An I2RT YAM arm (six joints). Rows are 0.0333 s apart.
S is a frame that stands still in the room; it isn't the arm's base.
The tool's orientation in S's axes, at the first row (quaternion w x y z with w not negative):
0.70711 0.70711 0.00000 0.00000
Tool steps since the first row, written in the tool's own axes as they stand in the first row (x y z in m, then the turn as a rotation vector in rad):
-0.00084 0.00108 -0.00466 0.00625 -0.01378 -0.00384
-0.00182 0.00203 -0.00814 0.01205 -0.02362 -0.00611
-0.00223 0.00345 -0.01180 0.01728 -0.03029 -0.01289
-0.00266 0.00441 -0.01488 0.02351 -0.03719 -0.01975
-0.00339 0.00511 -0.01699 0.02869 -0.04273 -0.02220
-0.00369 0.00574 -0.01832 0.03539 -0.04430 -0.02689
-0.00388 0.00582 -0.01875 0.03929 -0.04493 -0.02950
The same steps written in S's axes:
-0.00084 0.00466 0.00108 0.00625 0.00384 -0.01378
-0.00182 0.00814 0.00203 0.01205 0.00611 -0.02362
-0.00223 0.01180 0.00345 0.01728 0.01289 -0.03029
-0.00266 0.01488 0.00441 0.02351 0.01975 -0.03719
-0.00339 0.01699 0.00511 0.02869 0.02220 -0.04273
-0.00369 0.01832 0.00574 0.03539 0.02689 -0.04430
-0.00388 0.01875 0.00582 0.03929 0.02950 -0.04493

